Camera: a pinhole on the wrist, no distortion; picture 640 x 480 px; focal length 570.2 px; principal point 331.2 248.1 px. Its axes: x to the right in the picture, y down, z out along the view. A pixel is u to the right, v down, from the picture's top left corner.
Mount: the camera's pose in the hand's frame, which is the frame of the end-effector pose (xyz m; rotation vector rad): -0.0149 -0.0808 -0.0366 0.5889 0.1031 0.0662
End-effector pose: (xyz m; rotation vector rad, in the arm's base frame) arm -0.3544 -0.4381 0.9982 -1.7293 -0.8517 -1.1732
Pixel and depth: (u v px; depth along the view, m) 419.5 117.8 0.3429
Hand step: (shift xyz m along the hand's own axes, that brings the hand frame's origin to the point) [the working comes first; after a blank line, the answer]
In the camera's frame: 0.0531 -0.0784 0.3429

0.0801 -0.3298 0.1990
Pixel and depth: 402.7 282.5 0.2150
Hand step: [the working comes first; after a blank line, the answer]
In the camera's frame: 0.0270 0.0130 0.2150

0.0364 -0.1860 0.1462
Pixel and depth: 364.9 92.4 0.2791
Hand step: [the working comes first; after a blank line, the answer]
In the camera's frame: 0.0165 -0.0762 0.2791

0.0363 -0.2962 0.1503
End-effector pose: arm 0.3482 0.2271 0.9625 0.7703 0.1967 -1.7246
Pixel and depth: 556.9 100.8 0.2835
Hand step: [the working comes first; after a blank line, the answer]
In the camera's frame: 0.1122 -0.0732 0.2835

0.1318 -0.2874 0.1482
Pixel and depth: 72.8 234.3 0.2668
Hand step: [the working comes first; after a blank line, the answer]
In the camera's frame: -0.1209 -0.0065 0.2668

-0.1038 -0.2442 0.1898
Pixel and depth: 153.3 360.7 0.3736
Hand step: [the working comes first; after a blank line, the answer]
In the camera's frame: -0.1166 0.0738 0.3736

-0.0897 -0.2360 0.3224
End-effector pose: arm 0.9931 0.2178 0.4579 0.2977 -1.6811 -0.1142
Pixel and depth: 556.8 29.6 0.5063
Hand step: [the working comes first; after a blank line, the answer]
In the camera's frame: 0.2003 -0.1940 0.5063

0.2490 -0.5022 0.2581
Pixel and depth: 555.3 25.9 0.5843
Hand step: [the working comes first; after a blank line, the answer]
In the camera's frame: 0.2296 -0.2277 0.5843

0.2883 -0.5704 0.3016
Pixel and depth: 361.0 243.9 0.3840
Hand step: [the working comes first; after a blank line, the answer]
In the camera's frame: 0.0201 -0.0028 0.3840

0.0496 -0.2928 0.2777
